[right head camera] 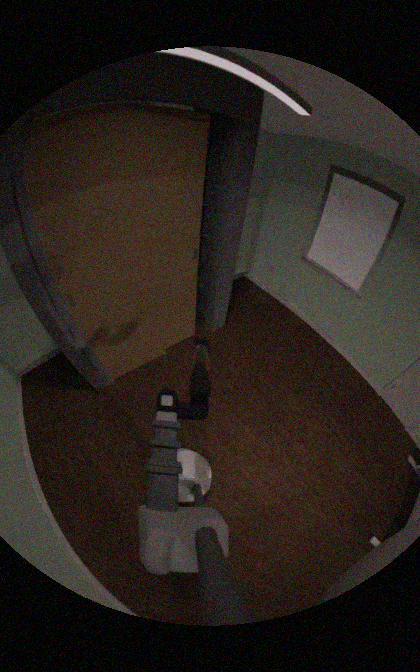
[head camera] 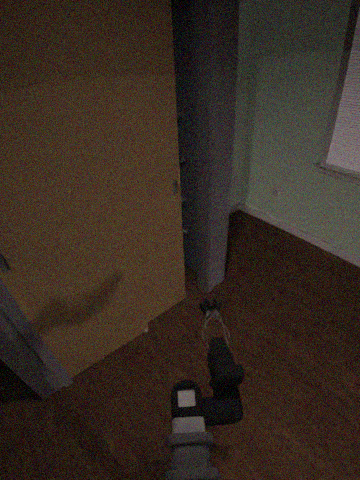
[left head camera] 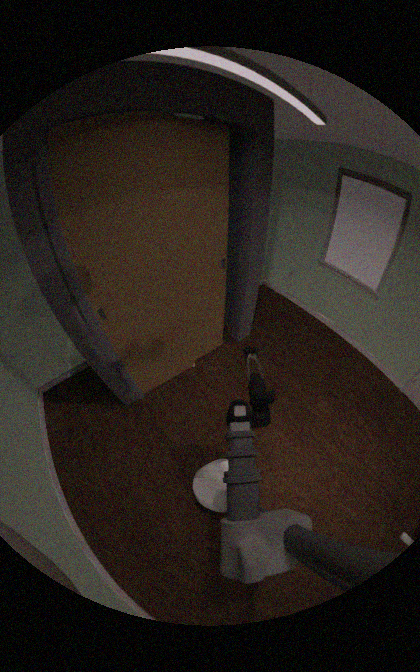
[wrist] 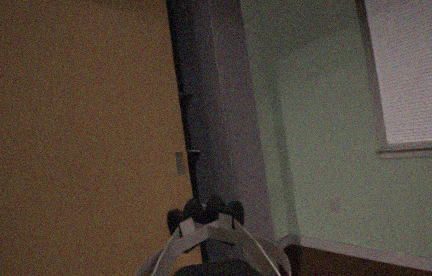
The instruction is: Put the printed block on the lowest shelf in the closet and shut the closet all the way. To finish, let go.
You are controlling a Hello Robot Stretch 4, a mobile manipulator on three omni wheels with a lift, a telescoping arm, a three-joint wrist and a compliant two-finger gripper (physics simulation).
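Places are measured from the robot's base along level axes (x right, y back, z down), in metres.
Pixels of known places: gripper, fingertip midpoint: (head camera: 209, 299) (wrist: 205, 212).
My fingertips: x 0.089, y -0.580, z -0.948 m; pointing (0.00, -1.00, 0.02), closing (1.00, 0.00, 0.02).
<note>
For each thing: its top centre in the pictures, then the offset to it from my fingertips. "*": a spot on its surface instead. Level surfaces: height alone.
- grey closet frame, surface spot: (wrist: 240, 125) * dy -0.948, dx +0.203, dz -0.119 m
- recessed pull, surface spot: (wrist: 179, 163) (head camera: 174, 186) * dy -0.837, dx -0.076, dz +0.001 m
- Wooden floor, surface height: dz +0.975 m
The closet's orange-brown door (head camera: 100, 175) (left head camera: 150, 225) (right head camera: 125, 225) (wrist: 90, 125) stands ajar, with a dark gap between its right edge and the grey closet frame (head camera: 217, 150) (left head camera: 252, 225) (right head camera: 227, 225) (wrist: 240, 125). Shelf ends (wrist: 193, 151) show in the gap in the wrist view. A recessed pull (head camera: 175, 187) (wrist: 179, 163) is near the door's free edge. My gripper (head camera: 210, 306) (left head camera: 250, 351) (right head camera: 201, 342) (wrist: 205, 212) is shut, its fingertips together with nothing seen between them, in front of the gap at the door's right edge. The printed block does not show; the closet's inside is mostly hidden.
A green wall (head camera: 295, 125) (wrist: 325, 100) with a blind-covered window (left head camera: 367, 232) (right head camera: 355, 230) is at the right. The closet's left post (left head camera: 117, 372) (right head camera: 92, 360) stands left of the door. Wooden floor (head camera: 290, 350) lies around the arm. A round white object (left head camera: 210, 485) (right head camera: 195, 465) is beneath the arm.
</note>
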